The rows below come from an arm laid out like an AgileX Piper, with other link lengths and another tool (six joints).
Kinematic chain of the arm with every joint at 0, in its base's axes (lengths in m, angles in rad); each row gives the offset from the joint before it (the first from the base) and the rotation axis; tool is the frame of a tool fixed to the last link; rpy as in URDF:
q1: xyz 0 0 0.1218 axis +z
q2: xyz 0 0 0 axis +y
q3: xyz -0.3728 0 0.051 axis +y
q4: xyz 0.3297 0 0.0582 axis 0.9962 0 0.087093
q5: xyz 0 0 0 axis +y
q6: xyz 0.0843 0 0.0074 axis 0.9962 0 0.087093
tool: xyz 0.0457 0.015 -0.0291 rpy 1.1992 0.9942 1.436
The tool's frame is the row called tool.
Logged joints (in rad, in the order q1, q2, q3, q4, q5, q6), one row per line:
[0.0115, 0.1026, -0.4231, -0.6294, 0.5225, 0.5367]
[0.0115, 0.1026, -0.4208, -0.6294, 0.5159, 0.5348]
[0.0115, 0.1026, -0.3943, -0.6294, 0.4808, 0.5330]
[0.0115, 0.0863, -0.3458, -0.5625, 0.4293, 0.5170]
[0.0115, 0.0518, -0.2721, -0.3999, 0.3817, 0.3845]
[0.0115, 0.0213, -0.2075, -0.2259, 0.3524, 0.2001]
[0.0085, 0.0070, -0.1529, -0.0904, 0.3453, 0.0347]
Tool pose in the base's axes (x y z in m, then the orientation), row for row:
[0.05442, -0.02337, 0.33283, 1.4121, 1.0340, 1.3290]
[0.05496, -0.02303, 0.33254, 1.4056, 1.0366, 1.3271]
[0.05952, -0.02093, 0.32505, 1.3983, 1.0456, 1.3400]
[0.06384, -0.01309, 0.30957, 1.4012, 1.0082, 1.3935]
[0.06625, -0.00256, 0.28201, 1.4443, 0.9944, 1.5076]
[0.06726, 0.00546, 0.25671, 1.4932, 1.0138, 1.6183]
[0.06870, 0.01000, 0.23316, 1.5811, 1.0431, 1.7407]
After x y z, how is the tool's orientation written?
As angles about the fixed x, y, z axes (roll, pitch, yaw), in radians.
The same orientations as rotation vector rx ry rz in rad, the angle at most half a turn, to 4 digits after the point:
[0.4691, 1.4241, 0.3438]
[0.4632, 1.4230, 0.3449]
[0.4416, 1.4279, 0.3536]
[0.4343, 1.4304, 0.4227]
[0.3984, 1.4689, 0.4941]
[0.3408, 1.5159, 0.5315]
[0.2920, 1.5749, 0.5379]

